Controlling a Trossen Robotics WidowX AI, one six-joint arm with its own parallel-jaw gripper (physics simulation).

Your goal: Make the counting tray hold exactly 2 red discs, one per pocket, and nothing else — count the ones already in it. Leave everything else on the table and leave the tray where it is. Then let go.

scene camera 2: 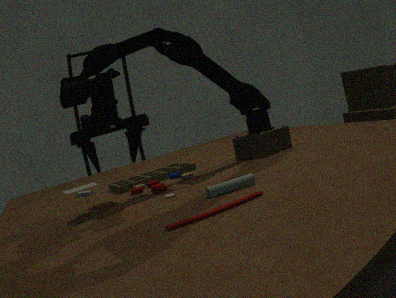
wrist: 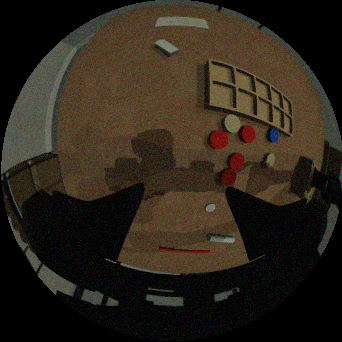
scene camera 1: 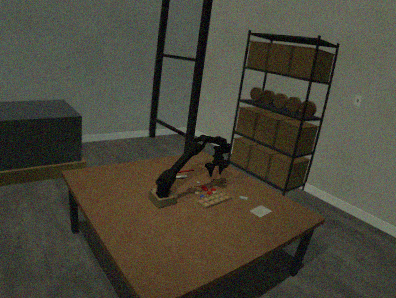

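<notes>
The counting tray (scene camera 1: 215,200) (scene camera 2: 120,189) (wrist: 221,107) is a tan tray with two rows of pockets; every pocket looks empty in the wrist view. Four red discs lie loose on the table beside it: one red disc (wrist: 219,140) at the left, a second red disc (wrist: 248,134) close to the tray, a third red disc (wrist: 237,161) and a fourth red disc (wrist: 228,177) close together near the right finger. My gripper (scene camera 1: 216,175) (scene camera 2: 116,167) (wrist: 185,188) is open and empty, high above the table, to the side of the discs.
Around the tray lie a cream disc (wrist: 232,123), a smaller cream disc (wrist: 270,160), a blue disc (wrist: 274,135), a small white disc (wrist: 210,207), a white block (wrist: 166,47) and a white sheet (wrist: 182,22). A grey cylinder (scene camera 2: 231,185) and a red rod (scene camera 2: 215,211) lie farther off.
</notes>
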